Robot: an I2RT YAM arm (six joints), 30 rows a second.
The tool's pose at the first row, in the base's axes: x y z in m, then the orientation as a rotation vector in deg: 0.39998, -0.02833, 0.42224, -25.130, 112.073, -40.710
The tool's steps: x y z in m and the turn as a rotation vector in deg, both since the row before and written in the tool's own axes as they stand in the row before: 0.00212, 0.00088, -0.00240, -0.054, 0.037, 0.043; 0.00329, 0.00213, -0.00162, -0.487, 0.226, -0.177; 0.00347, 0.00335, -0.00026, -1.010, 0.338, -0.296; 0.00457, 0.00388, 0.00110, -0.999, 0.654, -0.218; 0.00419, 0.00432, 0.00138, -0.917, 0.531, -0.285; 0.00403, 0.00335, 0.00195, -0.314, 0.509, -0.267; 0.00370, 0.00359, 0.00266, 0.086, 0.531, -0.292
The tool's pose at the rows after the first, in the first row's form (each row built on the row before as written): 0.39687, -0.02817, 0.42110, -25.109, 112.135, -40.644; 0.39390, -0.02795, 0.41808, -25.521, 112.540, -40.371; 0.39200, -0.02730, 0.41369, -26.341, 113.261, -39.710; 0.39068, -0.02726, 0.40774, -26.993, 114.278, -39.116; 0.38965, -0.02672, 0.40168, -27.698, 115.133, -38.593; 0.38915, -0.02698, 0.39612, -28.034, 115.712, -38.635; 0.38935, -0.02706, 0.39032, -28.156, 116.137, -39.093
